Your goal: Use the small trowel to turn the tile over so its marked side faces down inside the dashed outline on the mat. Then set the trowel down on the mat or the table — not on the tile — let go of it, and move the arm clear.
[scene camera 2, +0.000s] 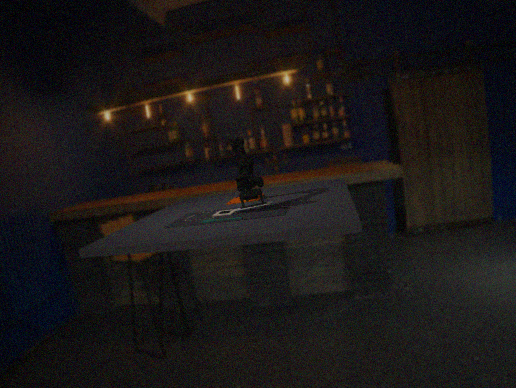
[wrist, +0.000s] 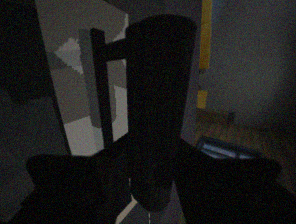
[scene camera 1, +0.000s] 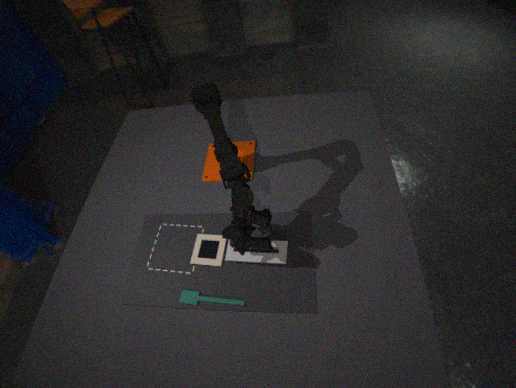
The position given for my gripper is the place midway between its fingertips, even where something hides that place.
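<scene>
In scene camera 1 I see my gripper (scene camera 1: pixel 244 253), and it carries a trowel (scene camera 1: pixel 259 249). A dark mat (scene camera 1: pixel 289 287) is in that view as well. Scene camera 2 shows me the mat (scene camera 2: pixel 280 208). In the wrist view I find the trowel (wrist: pixel 110 78), my gripper (wrist: pixel 150 133) and also the mat (wrist: pixel 39 129).
</scene>
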